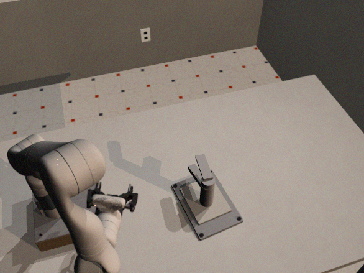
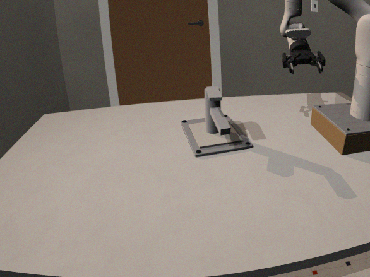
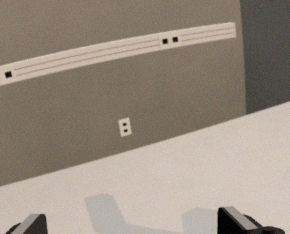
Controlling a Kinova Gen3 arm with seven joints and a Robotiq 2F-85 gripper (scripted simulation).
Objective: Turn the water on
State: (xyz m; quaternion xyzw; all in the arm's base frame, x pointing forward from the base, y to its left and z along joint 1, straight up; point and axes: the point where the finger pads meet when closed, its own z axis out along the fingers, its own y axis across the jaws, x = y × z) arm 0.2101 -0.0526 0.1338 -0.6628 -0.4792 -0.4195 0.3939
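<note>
The flat lever is 30 cm ahead of my hand, 5 cm to the left of it and 5 cm below it. Round my hand: grey tap: 30 cm ahead, 11 cm below, 2 cm to the left; plate frame: 30 cm ahead, 20 cm below.
</note>
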